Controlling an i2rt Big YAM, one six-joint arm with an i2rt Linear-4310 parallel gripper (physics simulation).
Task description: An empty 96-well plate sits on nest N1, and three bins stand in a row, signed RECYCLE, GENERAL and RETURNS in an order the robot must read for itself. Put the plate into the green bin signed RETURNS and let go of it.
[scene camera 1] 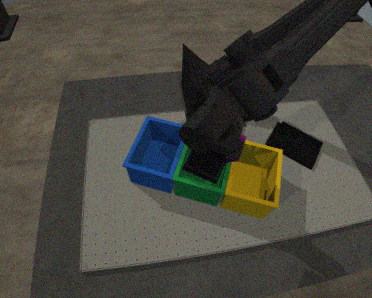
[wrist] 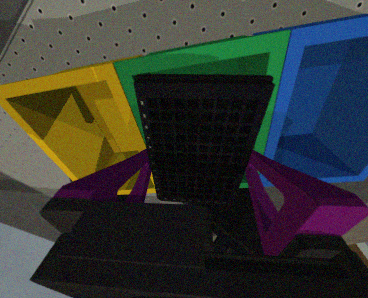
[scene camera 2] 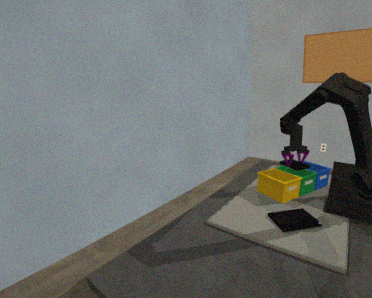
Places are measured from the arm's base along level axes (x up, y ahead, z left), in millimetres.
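Pixels of known places: gripper, fingertip midpoint: (scene camera 1: 209,154) (wrist: 197,153) (scene camera 2: 294,165); arm's base, link origin: (scene camera 1: 212,78) (wrist: 236,242) (scene camera 2: 366,192).
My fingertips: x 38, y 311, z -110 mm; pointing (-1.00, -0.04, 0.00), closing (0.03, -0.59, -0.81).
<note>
Ahead of a thing's pixels: the offset from my fingertips to its middle. Level surfaces: height alone.
The black 96-well plate @(dx +6, dy +2, dz -1 mm) (scene camera 1: 204,166) (scene camera 2: 296,164) (wrist: 207,135) is held roughly flat over the green bin (scene camera 1: 200,193) (scene camera 2: 306,188) (wrist: 278,65), close to its rim. In scene camera 1 it overlaps the bin's opening. In the wrist view it covers much of the opening. My gripper (scene camera 2: 295,162) (wrist: 197,153) is shut on the plate, with a magenta finger at each side. In scene camera 1 the arm mostly hides the fingers. The bin carries a pale sign in scene camera 2, too blurred to read. The black nest @(dx -116, dy -50, dz +325 mm) (scene camera 1: 294,145) (scene camera 2: 294,220) stands apart from the bins.
The yellow bin (scene camera 1: 250,207) (scene camera 2: 276,188) (wrist: 60,77) and the blue bin (scene camera 1: 150,180) (scene camera 2: 321,182) (wrist: 296,75) stand against either side of the green bin. All stand on a pale perforated board @(dx -125 mm) (scene camera 1: 125,240) (scene camera 2: 240,215) (wrist: 165,25). The arm reaches over them.
</note>
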